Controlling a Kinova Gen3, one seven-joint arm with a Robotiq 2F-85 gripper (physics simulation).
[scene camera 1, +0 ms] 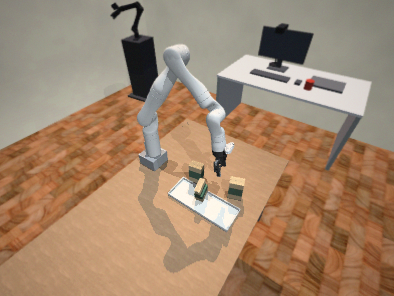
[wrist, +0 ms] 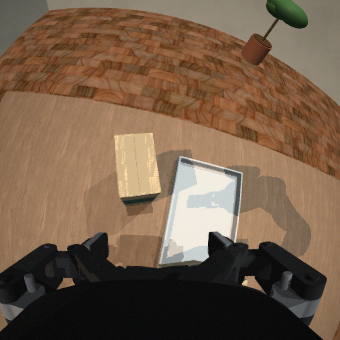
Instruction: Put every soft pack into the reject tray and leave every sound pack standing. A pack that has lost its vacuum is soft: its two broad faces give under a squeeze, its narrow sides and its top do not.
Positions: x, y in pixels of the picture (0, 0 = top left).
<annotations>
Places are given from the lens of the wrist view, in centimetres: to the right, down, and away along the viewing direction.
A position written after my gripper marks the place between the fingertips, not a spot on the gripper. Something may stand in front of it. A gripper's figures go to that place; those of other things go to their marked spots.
my gripper point(wrist: 157, 244): -1, 6, 14
white reject tray point(wrist: 204, 197): 8, 6, 36
</annotations>
